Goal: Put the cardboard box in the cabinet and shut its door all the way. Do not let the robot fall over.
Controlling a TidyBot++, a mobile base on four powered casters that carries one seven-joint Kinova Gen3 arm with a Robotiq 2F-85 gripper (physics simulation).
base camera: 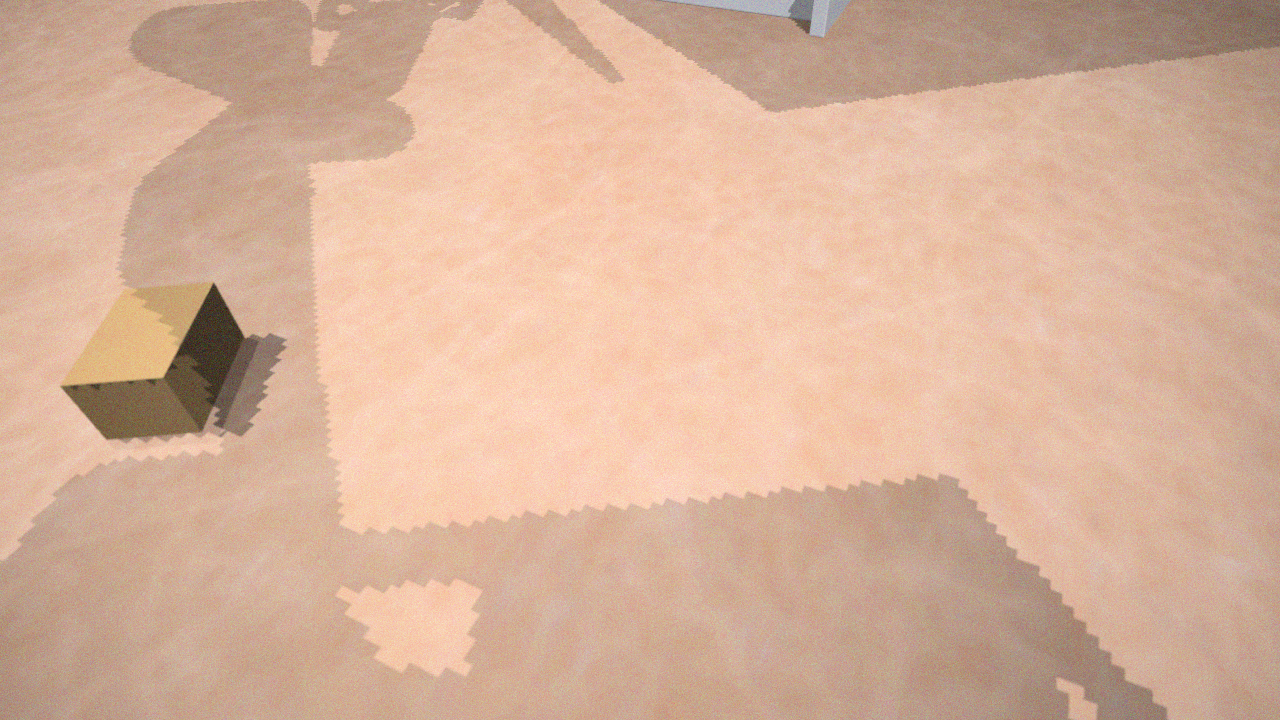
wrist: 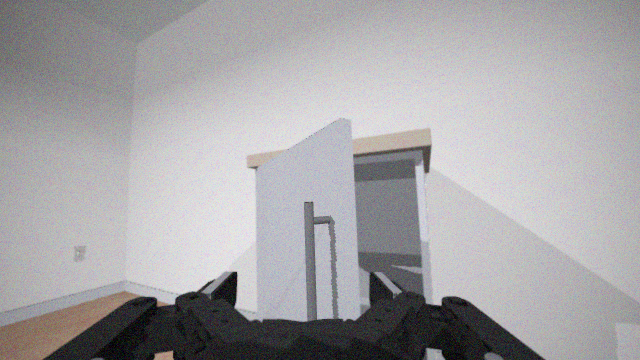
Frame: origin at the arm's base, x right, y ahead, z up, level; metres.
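Seen in the pictures: gripper, fingertip midpoint: (wrist: 304, 287).
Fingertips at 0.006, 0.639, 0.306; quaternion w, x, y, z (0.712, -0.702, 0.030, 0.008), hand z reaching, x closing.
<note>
Pixels of each thing's top centre, then the offset from my fingertips to it, as dx, dy, dz. "*": a spot on its surface instead. Level surfaces: height alone.
- cardboard box, top centre: (base camera: 142, 330) -0.298, -0.177, -0.652
- grey bar handle, surface spot: (wrist: 309, 260) * +0.010, +0.158, -0.022
- Brown floor, surface height: dz -0.702
The cardboard box (base camera: 147, 358) sits on the floor at the left in the base camera view. The cabinet (base camera: 742, 7) (wrist: 392, 145) has a wooden top and white sides; in the base camera view part of its base shows at the top edge. Its white door (wrist: 285, 200) stands partly open, hinged at the left, with the dark inside showing to the right of it. A grey bar handle (wrist: 309, 260) is on the door's outer face. My gripper (wrist: 304, 287) is open and empty, short of the door, with the handle seen between its fingertips. The gripper does not show in the base camera view.
A pale wall (wrist: 525, 150) stands behind the cabinet and meets another wall (wrist: 65, 175) at the left. Brown floor (wrist: 75, 320) shows at the lower left of the wrist view. Shadows of the robot and cabinet lie across the floor (base camera: 671, 313) in the base camera view.
</note>
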